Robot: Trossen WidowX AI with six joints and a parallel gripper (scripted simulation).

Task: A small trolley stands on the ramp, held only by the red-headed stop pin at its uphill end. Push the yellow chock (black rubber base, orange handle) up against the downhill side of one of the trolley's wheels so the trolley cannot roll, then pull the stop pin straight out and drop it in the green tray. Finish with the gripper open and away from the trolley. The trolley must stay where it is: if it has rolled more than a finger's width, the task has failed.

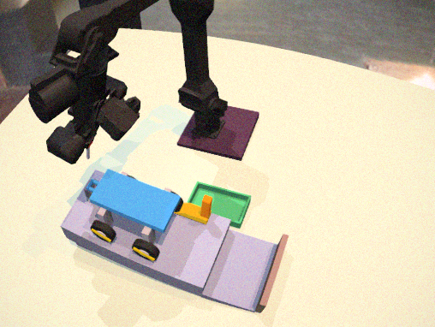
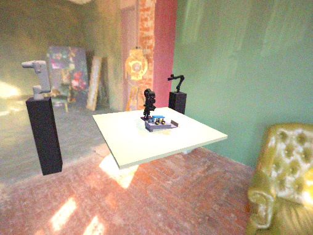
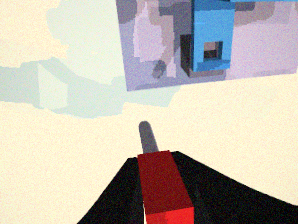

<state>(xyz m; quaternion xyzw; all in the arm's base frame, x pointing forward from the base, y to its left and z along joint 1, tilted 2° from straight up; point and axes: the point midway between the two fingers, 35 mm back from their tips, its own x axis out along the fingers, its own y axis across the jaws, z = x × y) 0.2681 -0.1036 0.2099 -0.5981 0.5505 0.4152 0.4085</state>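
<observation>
The green tray lies 8 cm behind my gripper tip, 23 cm to the left of it and 18 cm below it. The rest, counted from my gripper tip: ramp: 6 cm ahead, 13 cm to the left, 13 cm below; red-headed stop pin: right at my gripper tip; trolley: 6 cm ahead, 13 cm to the left, 7 cm below.
</observation>
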